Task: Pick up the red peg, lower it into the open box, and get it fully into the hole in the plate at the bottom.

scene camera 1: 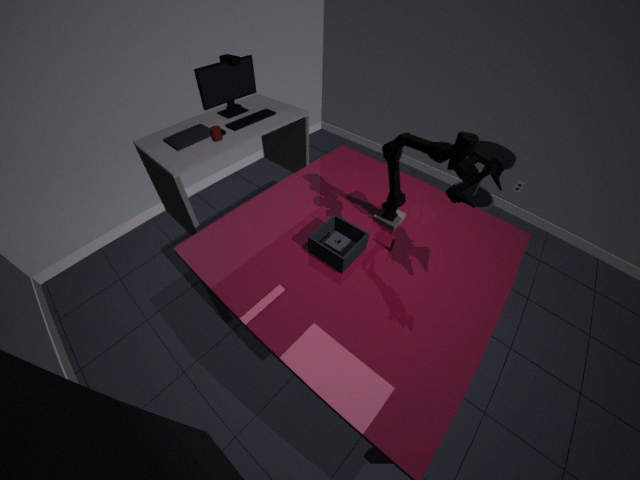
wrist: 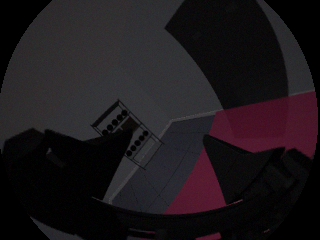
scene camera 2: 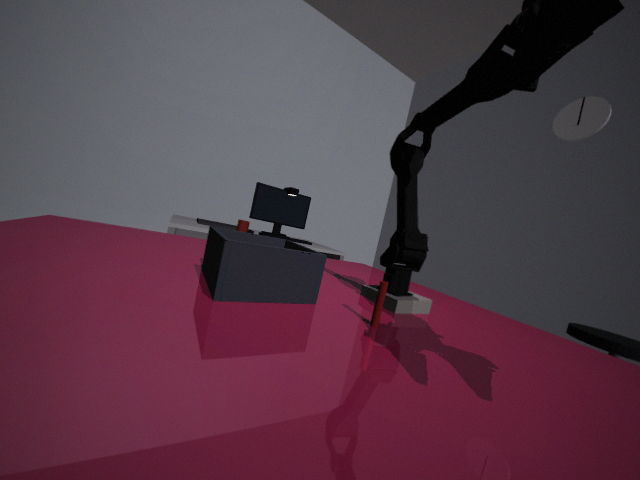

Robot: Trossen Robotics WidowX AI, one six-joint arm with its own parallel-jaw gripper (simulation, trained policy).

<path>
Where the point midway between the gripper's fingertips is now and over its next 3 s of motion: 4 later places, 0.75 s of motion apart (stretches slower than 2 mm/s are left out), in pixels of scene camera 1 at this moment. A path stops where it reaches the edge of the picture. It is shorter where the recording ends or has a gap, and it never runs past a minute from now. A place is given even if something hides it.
My gripper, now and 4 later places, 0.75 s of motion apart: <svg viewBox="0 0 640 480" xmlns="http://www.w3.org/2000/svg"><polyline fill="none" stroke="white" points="487,198 425,232 400,232 393,243 389,247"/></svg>
</path>
